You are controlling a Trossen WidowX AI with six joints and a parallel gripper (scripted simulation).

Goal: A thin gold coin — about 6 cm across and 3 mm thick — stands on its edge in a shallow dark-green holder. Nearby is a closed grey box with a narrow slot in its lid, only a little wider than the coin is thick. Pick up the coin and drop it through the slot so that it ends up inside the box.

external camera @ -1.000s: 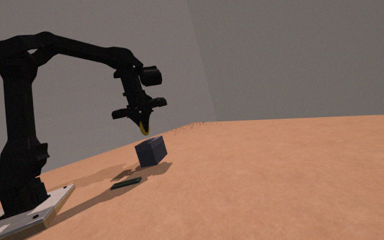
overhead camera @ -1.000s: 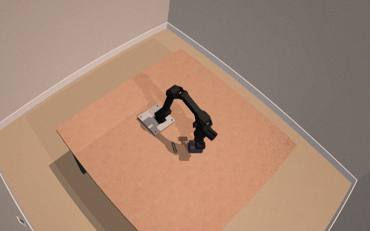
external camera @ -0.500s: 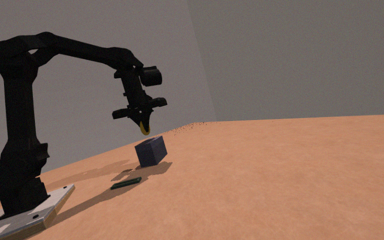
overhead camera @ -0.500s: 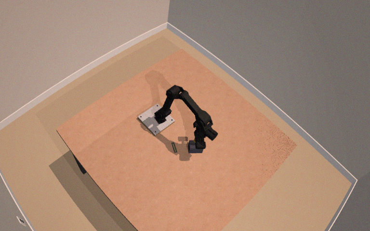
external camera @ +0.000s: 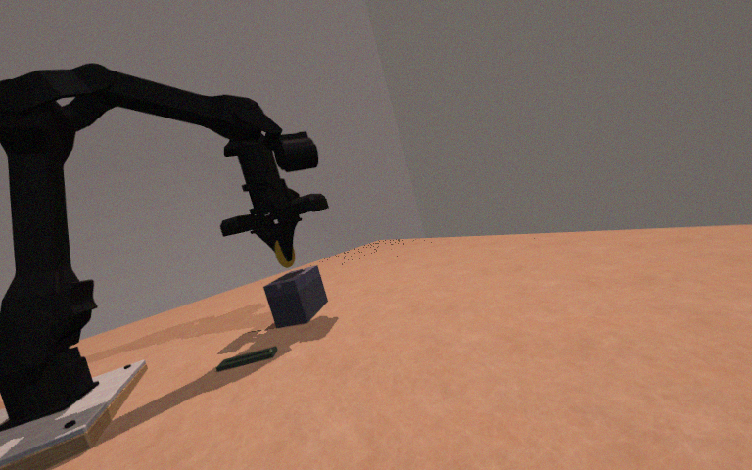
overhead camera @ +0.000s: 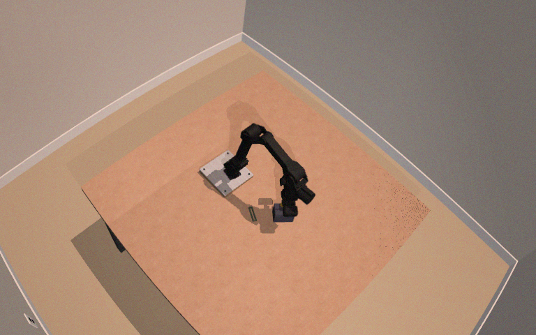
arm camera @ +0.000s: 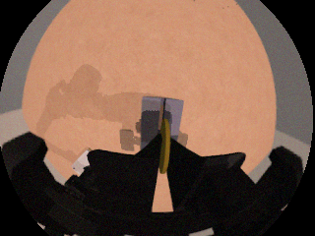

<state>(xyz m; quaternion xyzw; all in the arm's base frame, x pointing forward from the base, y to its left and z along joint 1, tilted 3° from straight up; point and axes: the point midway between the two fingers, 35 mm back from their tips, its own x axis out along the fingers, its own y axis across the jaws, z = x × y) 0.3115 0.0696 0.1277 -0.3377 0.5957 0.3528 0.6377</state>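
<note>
The gold coin is 2 cm above my gripper tip.
</note>
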